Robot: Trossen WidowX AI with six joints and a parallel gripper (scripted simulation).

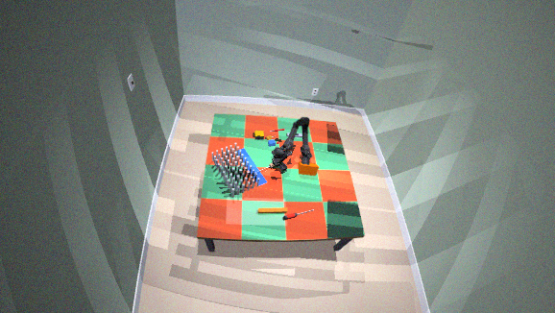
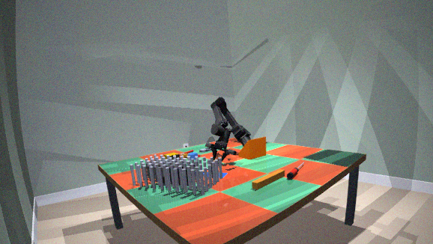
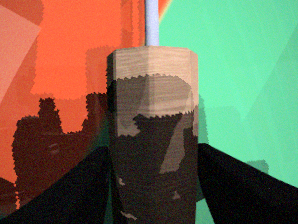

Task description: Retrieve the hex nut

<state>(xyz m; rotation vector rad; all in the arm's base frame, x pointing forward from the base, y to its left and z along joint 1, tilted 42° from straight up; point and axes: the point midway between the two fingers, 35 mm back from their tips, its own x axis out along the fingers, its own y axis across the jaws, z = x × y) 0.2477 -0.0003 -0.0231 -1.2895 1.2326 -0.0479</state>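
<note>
Now: gripper tip 3 cm past the orange level and 44 cm to the right of it. The rest, counted from my gripper tip: blue block 5 cm ahead, 24 cm to the right; yellow block 17 cm ahead, 31 cm to the right; blue taped strip 20 cm ahead, 4 cm to the left, 2 cm below.
</note>
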